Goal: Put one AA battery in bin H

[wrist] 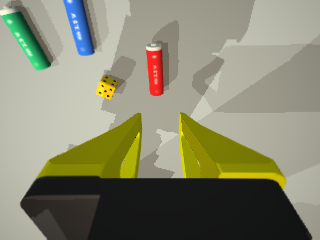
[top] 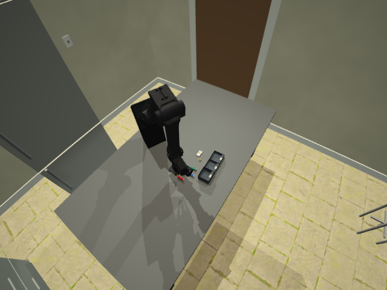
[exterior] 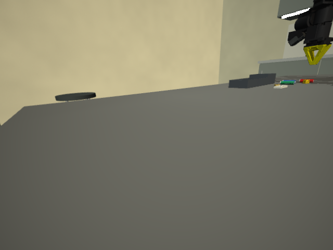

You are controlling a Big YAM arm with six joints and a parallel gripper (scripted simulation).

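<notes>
Right now the red AA battery is 10 mm ahead of my hand and 80 mm below it. From my hand the other things lie so: blue battery: 70 mm ahead, 40 mm to the left, 80 mm below; then yellow die: 20 mm ahead, 50 mm to the left, 80 mm below; then green battery: 80 mm ahead, 90 mm to the left, 80 mm below.
</notes>
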